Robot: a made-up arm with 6 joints. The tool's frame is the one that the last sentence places.
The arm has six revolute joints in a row. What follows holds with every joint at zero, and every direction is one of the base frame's. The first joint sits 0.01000 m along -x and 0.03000 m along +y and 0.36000 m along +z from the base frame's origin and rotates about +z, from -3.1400 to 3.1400 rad. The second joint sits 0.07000 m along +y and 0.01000 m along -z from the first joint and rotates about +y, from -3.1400 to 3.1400 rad. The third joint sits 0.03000 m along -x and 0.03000 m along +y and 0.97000 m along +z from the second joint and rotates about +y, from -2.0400 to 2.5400 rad. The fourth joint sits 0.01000 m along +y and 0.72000 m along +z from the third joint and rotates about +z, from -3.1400 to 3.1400 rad. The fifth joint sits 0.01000 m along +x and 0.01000 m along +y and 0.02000 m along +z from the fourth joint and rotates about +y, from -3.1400 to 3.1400 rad. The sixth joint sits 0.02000 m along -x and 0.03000 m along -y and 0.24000 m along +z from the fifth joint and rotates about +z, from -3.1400 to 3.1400 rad. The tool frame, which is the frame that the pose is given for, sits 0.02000 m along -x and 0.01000 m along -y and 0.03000 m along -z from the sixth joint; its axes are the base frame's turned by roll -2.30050, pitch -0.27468 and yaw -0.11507 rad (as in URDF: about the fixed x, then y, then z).
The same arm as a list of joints. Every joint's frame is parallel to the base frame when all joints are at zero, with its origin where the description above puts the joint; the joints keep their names.
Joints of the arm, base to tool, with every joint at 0 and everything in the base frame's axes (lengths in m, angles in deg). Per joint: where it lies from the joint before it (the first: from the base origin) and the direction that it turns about. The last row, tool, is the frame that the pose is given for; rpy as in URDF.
joint 1: xyz -0.0100 0.0300 0.3600 axis +z
joint 2: xyz 0.0000 0.0700 -0.0100 axis +y
joint 3: xyz -0.0300 0.0300 0.9700 axis +y
joint 4: xyz 0.0000 0.0100 0.7200 axis +z
joint 5: xyz 0.0100 0.0100 0.0200 axis +y
joint 6: xyz -0.0200 -0.0300 0.2400 axis +z
tool: xyz -0.0200 -0.0100 -0.0300 rpy -131.81 -15.74 -6.59
Joint limits (deg, base to tool): -179.91..179.91 -179.91..179.91 -116.88..145.53 -179.91..179.91 -179.91..179.91 -179.91..179.91

